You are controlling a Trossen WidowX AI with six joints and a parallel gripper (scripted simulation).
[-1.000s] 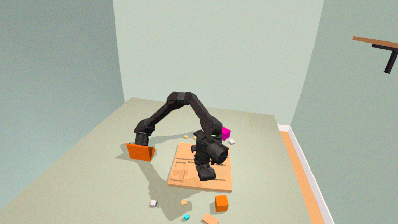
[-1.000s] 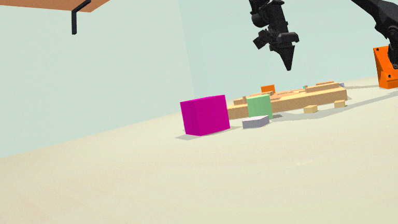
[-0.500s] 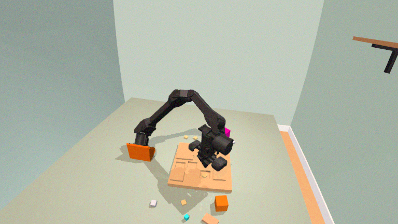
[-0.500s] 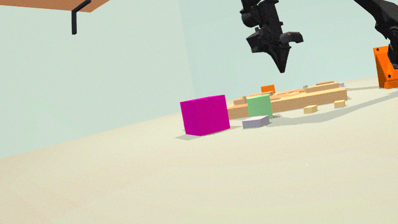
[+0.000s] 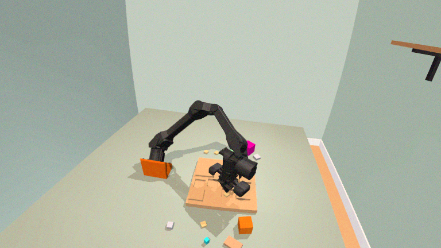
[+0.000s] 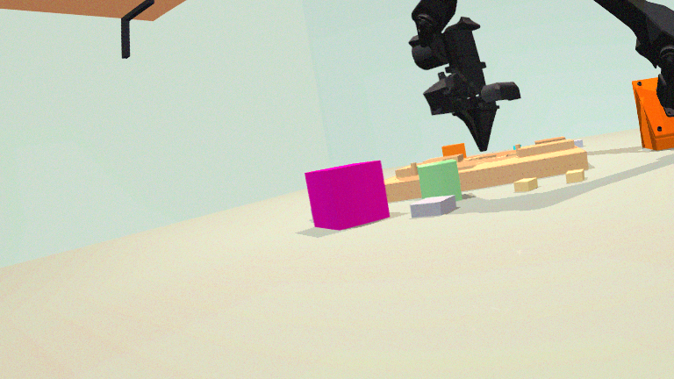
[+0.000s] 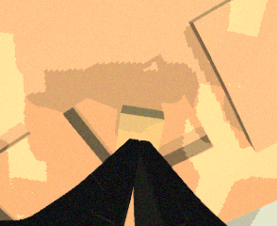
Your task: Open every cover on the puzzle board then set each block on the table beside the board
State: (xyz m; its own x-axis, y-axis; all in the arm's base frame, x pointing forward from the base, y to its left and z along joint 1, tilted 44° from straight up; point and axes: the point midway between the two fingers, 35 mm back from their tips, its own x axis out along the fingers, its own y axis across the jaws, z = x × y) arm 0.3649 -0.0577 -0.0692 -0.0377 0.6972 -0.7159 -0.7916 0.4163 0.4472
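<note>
Right now my gripper tip is 20 mm past the tan puzzle board, 50 mm to the right of it and 10 mm above it. From my gripper tip the other things lie so: tan piece 50 mm ahead, 220 mm to the right, 20 mm below; then cyan block 50 mm behind, 220 mm to the right, 20 mm below; then orange cube 90 mm ahead, 140 mm to the right, 10 mm below.
</note>
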